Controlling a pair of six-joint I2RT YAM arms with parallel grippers.
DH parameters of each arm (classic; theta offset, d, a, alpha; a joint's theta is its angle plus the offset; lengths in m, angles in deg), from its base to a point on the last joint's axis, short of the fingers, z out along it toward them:
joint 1: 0 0.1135 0.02 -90
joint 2: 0 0 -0.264 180
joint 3: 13.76 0 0.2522 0
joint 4: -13.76 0 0.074 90
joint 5: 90 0 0 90
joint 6: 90 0.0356 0 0
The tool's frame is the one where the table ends.
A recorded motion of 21 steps. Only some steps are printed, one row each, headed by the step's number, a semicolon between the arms.
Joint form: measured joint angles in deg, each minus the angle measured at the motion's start. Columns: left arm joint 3, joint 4, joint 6, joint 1, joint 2, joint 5; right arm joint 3, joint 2, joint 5, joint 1, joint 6, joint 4.
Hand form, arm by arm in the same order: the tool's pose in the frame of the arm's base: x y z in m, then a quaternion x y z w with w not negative. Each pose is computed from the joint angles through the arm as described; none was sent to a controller.
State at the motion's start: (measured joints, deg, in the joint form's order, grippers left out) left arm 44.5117 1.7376 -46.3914 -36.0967 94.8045 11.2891; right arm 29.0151 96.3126 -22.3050 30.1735 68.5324 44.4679
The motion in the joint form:
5: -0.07 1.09 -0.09 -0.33 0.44 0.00; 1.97 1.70 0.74 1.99 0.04 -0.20
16: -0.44 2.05 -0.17 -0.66 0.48 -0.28; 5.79 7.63 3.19 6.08 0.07 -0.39
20: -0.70 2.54 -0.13 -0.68 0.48 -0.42; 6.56 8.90 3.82 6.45 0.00 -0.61
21: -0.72 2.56 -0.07 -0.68 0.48 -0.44; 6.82 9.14 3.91 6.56 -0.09 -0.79
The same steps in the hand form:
5: 0.2520 -0.1946 0.1436 -0.04628 0.92849 -0.30504 0.20666; 0.2524 0.1742 0.1314 0.15716 0.80944 0.51827 0.22695
16: 0.2509 -0.1959 0.1428 -0.04456 0.92706 -0.30698 0.21058; 0.2547 0.2012 0.1166 0.14614 0.82386 0.50502 0.21179
20: 0.2506 -0.1957 0.1422 -0.04429 0.92644 -0.30731 0.21285; 0.2563 0.2046 0.1126 0.14772 0.82729 0.49934 0.21078
21: 0.2505 -0.1956 0.1421 -0.04387 0.92647 -0.30708 0.21312; 0.2568 0.2057 0.1121 0.14708 0.82819 0.49817 0.21045

